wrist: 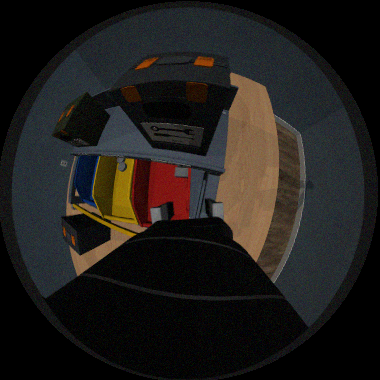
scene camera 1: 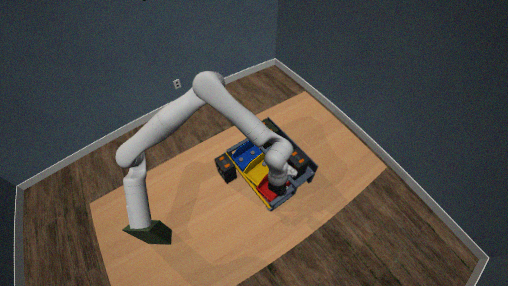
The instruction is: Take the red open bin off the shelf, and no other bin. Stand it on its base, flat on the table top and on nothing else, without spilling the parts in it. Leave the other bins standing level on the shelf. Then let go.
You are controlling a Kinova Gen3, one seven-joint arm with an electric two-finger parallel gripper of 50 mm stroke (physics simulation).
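Places are measured from the arm's base along level axes (x up, y back, z right), in centimetres.
Where they show: gripper, fingertip midpoint: [wrist: 188,206]; arm's base, link origin: [scene camera 1: 141,224].
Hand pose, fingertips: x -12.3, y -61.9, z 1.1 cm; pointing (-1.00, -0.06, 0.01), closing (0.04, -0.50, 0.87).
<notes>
Each offset is from my fingertips to the top centre of the thing. "pt": to the spot under its first point. Level surfaces: height alone.
The red open bin {pt dx -7.5, dy +3.2, dz -6.2 cm} [scene camera 1: 267,188] [wrist: 159,186] stands at the near right end of the shelf, with a grey part {dx -6.0, dy -5.5, dz -4.5 cm} [wrist: 181,172] in it. The yellow bin {pt dx -6.6, dy +4.9, dz -16.4 cm} [scene camera 1: 256,172] [wrist: 125,195] stands beside it, then the blue bin {pt dx -7.5, dy +5.2, dz -28.4 cm} [scene camera 1: 247,155] [wrist: 86,180]. The grey-blue shelf [scene camera 1: 281,201] [wrist: 135,135] stands on the wooden table {dx -8.4 cm} [scene camera 1: 200,210] [wrist: 250,175]. My gripper [wrist: 188,206] is open and empty, low over the red bin's right side: in the wrist view one finger shows over the bin's inside, the other beyond its right wall. In the scene view the wrist hides the fingertips.
A large black case with orange latches {dx +14.0, dy -10.3, dz -5.9 cm} [scene camera 1: 300,159] [wrist: 175,105] stands on the shelf's upper level, close to the arm. A dark green case {dx +11.3, dy -5.2, dz -28.4 cm} [scene camera 1: 270,125] [wrist: 82,120] stands farther along it. Another black case {dx +4.8, dy +19.1, dz -21.8 cm} [scene camera 1: 226,167] [wrist: 86,233] stands on the table by the shelf's front. A yellow bar {dx -1.9, dy +11.8, dz -12.8 cm} [wrist: 107,222] runs along that front.
</notes>
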